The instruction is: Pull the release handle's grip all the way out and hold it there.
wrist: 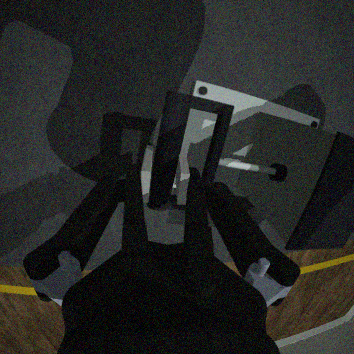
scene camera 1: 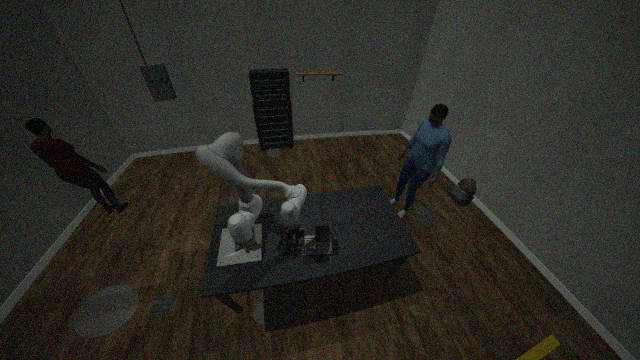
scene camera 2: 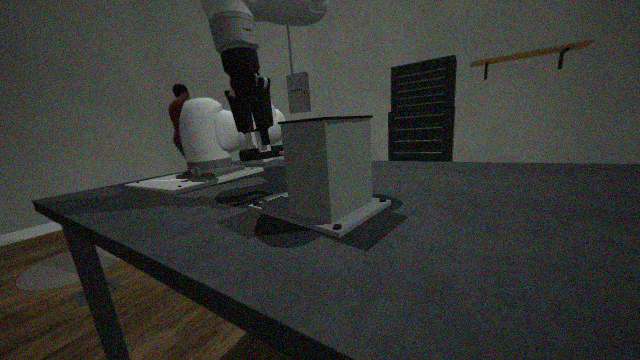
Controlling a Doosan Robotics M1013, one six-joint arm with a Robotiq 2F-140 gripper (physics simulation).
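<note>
The release handle's grip (wrist: 166, 150) (scene camera 2: 250, 154) is a black rectangular loop. In the wrist view a pale metal rod (wrist: 241, 164) runs from its far bar to a black round collar (wrist: 278, 172) on the face of the grey housing (wrist: 272, 205) (scene camera 2: 306, 170). A length of rod shows, so the grip stands apart from the housing. My gripper (wrist: 164, 158) (scene camera 2: 256, 140) is shut on the grip's near bar, with one finger on each side and one inside the loop. In scene camera 1 the grip is too dark and small to make out.
The housing's pale base plate (wrist: 235, 97) (scene camera 2: 357, 221) is bolted to the dark table (scene camera 1: 360, 215) (scene camera 2: 480, 260). The arm's white mounting plate (scene camera 1: 226, 255) (scene camera 2: 160, 184) is nearby. One person (scene camera 1: 425, 150) stands right of the table, another (scene camera 1: 62, 160) at the far left.
</note>
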